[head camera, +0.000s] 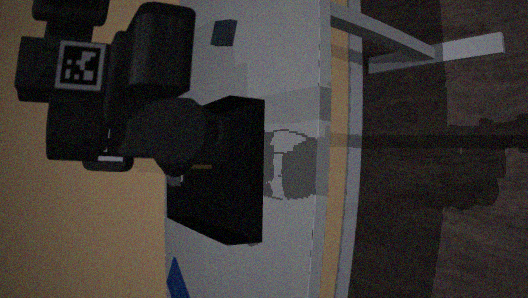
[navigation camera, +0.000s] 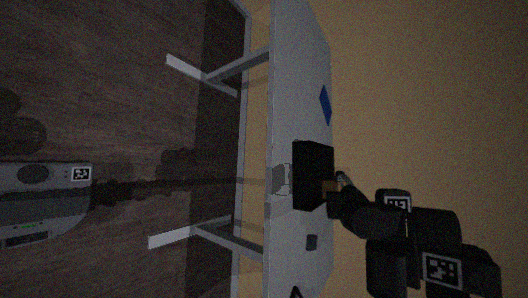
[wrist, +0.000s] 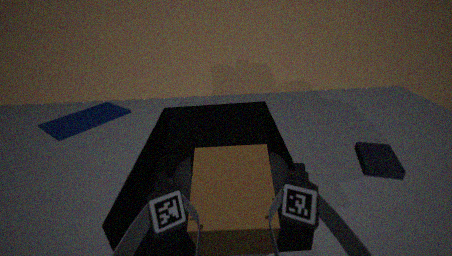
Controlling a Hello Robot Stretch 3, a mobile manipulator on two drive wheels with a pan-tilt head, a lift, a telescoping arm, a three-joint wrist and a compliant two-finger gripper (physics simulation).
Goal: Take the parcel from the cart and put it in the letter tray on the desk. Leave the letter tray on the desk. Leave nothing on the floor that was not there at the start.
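Frame: origin at the robot's base, x back, y right, z up, level; millimetres.
Where they show: gripper, fingertip midpoint: (navigation camera: 339,188); robot's base, link origin: (navigation camera: 34,173).
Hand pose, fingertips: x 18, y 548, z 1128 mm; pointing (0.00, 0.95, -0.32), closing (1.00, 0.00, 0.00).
Observation:
Each offset is from my fingertips to the centre of the thing. "spot": to the spot under its first point. Level surfaces: height alone.
My gripper (wrist: 230,172) is shut on the orange-brown parcel {dx +1, dy -26, dz -3 mm} (head camera: 202,167) (navigation camera: 330,188) (wrist: 232,192), with one finger on each side of it in the wrist view. The black letter tray {dx -29, dy +230, dz -142 mm} (head camera: 240,200) (navigation camera: 309,172) (wrist: 215,125) stands on the grey desk {dz -177 mm} (head camera: 290,250) (navigation camera: 295,75) (wrist: 45,195). The parcel is over the tray's area. The dark tray interior and the arm hide how high the parcel is above its bottom. In the head view the wrist hides most of the parcel and the fingers. The cart does not show in these views.
A flat blue item {dx -432, dy +523, dz -173 mm} (head camera: 177,282) (navigation camera: 325,106) (wrist: 85,121) lies on one side of the tray, and a small dark block {dx +285, dy +226, dz -168 mm} (head camera: 224,33) (navigation camera: 311,242) (wrist: 380,160) on the other. Part of a black object {spot: dx +391, dy +46, dz -160 mm} (navigation camera: 296,292) shows farther along. White desk legs (head camera: 472,45) (navigation camera: 170,237) reach the floor. My base (navigation camera: 40,200) is on the floor.

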